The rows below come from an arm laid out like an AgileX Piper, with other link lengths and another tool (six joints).
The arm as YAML. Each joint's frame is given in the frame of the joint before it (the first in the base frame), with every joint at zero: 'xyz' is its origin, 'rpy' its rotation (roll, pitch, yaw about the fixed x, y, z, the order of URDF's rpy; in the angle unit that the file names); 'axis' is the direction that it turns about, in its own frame. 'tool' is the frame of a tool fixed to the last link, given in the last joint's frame.
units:
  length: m
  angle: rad
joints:
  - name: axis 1
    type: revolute
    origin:
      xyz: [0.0, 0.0, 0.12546]
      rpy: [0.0, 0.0, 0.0]
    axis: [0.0, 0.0, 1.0]
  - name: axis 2
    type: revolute
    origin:
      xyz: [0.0, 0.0, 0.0]
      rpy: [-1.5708, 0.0, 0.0]
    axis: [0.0, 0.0, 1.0]
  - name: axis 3
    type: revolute
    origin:
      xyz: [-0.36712, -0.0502, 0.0]
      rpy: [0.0, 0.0, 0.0]
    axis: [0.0, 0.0, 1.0]
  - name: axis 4
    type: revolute
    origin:
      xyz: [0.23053, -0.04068, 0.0]
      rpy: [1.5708, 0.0, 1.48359]
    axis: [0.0, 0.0, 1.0]
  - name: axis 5
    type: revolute
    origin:
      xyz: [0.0, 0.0, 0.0]
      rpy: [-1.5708, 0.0, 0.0]
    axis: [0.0, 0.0, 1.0]
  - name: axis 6
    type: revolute
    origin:
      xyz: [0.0, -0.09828, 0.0]
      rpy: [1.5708, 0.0, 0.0]
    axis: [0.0, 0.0, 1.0]
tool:
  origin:
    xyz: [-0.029, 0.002, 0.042]
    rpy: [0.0, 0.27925, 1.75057]
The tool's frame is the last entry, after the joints.
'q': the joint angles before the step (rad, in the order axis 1, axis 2, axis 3, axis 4, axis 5, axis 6). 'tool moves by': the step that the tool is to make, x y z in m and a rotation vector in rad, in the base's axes. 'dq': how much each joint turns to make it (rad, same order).
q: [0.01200 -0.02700 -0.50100 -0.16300 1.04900 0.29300]
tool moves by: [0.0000 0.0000 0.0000 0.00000 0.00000 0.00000]
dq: [0.00000 0.00000 0.00000 0.00000 0.00000 0.00000]
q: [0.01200 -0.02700 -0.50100 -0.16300 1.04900 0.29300]
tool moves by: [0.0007 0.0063 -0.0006 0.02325 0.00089 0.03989]
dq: [-0.00024 -0.00017 0.00001 0.05326 -0.00186 -0.02224]
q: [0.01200 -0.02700 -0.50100 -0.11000 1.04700 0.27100]
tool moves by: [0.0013 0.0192 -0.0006 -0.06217 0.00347 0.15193]
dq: [0.00010 0.00006 0.00291 0.12990 -0.00597 -0.18491]
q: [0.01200 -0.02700 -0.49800 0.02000 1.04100 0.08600]
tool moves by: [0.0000 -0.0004 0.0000 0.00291 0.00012 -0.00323]
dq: [0.00022 0.00000 -0.00004 -0.00223 0.00004 0.00521]
